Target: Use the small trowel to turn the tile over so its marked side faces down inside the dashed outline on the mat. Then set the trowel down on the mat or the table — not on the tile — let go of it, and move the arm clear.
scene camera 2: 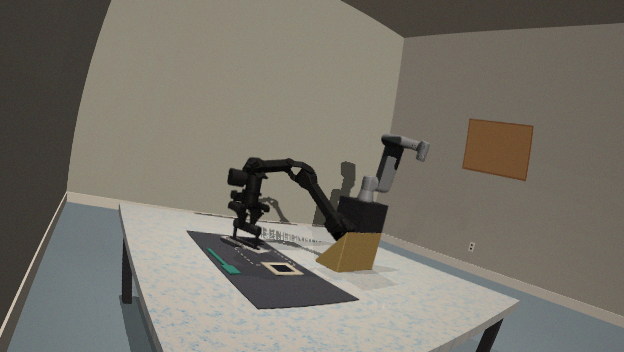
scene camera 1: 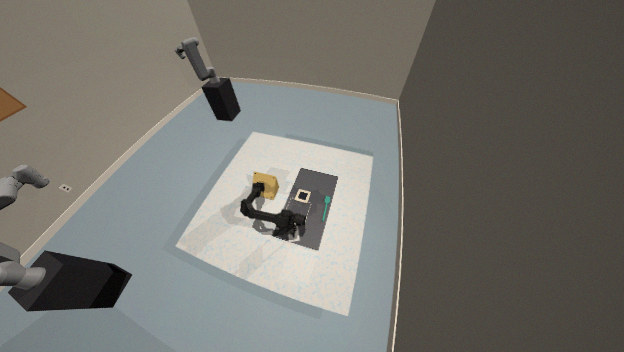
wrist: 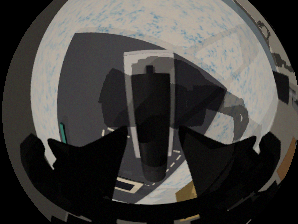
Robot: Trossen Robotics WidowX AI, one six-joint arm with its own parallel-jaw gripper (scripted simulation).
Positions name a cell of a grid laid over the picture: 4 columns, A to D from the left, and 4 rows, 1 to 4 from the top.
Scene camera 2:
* my gripper: B3
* dark mat: B4
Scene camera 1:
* dark mat: C3
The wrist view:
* my gripper: C3
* dark mat: B2
